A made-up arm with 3 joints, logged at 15 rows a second.
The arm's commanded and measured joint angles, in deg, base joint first. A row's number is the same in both.
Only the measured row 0 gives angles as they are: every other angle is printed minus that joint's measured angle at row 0.
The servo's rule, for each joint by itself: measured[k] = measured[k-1] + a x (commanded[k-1-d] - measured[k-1]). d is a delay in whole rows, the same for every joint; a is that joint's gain. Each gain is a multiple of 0.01, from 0.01 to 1. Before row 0 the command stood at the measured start. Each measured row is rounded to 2 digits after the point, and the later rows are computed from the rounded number. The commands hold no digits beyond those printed.
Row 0, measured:
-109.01 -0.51 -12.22
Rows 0 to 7, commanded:
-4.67 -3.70 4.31
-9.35 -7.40 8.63
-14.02 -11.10 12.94
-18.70 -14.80 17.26
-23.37 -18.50 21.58
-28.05 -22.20 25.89
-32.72 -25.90 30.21
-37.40 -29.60 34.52
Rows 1 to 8, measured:
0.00 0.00 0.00
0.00 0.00 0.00
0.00 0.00 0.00
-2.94 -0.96 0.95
-6.98 -2.63 2.64
-11.42 -4.83 4.91
-16.01 -7.42 7.63
-20.65 -10.30 10.70
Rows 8 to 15, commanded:
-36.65 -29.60 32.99
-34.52 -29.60 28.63
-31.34 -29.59 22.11
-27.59 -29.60 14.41
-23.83 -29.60 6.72
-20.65 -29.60 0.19
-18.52 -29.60 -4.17
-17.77 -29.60 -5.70
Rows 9 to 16, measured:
-25.31 -13.39 14.04
-29.98 -16.64 17.60
-34.65 -20.01 21.32
-35.91 -22.50 23.89
-35.03 -24.35 24.93
-32.71 -25.71 24.31
-29.48 -26.72 22.13
-25.92 -27.47 18.74

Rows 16 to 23, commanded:
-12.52 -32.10 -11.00
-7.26 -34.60 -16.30
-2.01 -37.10 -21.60
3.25 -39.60 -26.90
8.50 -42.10 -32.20
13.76 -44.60 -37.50
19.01 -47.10 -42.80
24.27 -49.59 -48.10
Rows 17 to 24, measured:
-22.60 -28.02 14.66
-20.03 -28.43 10.52
-18.61 -28.73 6.95
-14.77 -29.61 3.00
-10.04 -30.91 -1.25
-4.98 -32.52 -5.73
0.20 -34.36 -10.39
5.43 -36.37 -15.19

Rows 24 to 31, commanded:
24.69 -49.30 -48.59
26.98 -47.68 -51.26
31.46 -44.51 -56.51
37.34 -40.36 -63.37
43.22 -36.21 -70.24
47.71 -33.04 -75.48
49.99 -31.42 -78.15
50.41 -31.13 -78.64
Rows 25 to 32, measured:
10.68 -38.51 -20.10
15.93 -40.74 -25.09
21.18 -43.04 -30.15
23.39 -44.67 -34.21
25.65 -45.45 -37.96
29.31 -45.21 -42.04
34.37 -43.95 -46.73
39.95 -41.94 -51.90

